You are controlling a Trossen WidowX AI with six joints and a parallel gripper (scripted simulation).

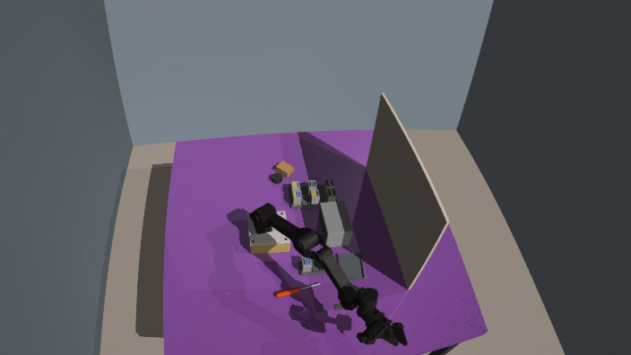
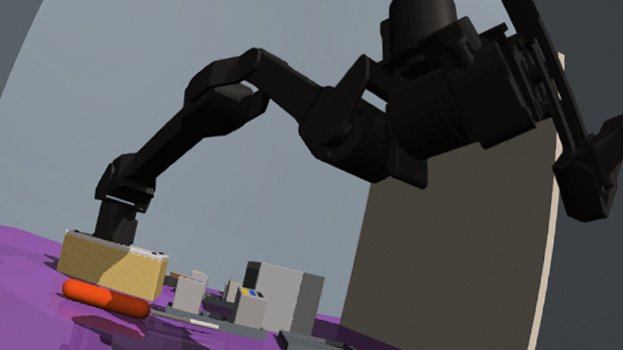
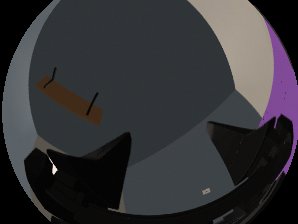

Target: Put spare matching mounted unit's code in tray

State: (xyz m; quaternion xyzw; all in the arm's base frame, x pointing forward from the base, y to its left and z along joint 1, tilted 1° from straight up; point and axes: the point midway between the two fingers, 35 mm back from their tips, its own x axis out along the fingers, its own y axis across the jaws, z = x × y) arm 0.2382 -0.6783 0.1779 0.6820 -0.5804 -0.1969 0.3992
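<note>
My gripper tip is 30 mm short of the grey spare block, 900 mm to the right of it and 210 mm above it. From my gripper tip the other things lie so: dark grey tray: 50 mm ahead, 470 mm to the left, 250 mm below; beige board: 290 mm ahead, 630 mm to the left, 30 mm below; holder: 80 mm behind, 510 mm to the left, 240 mm below.
</note>
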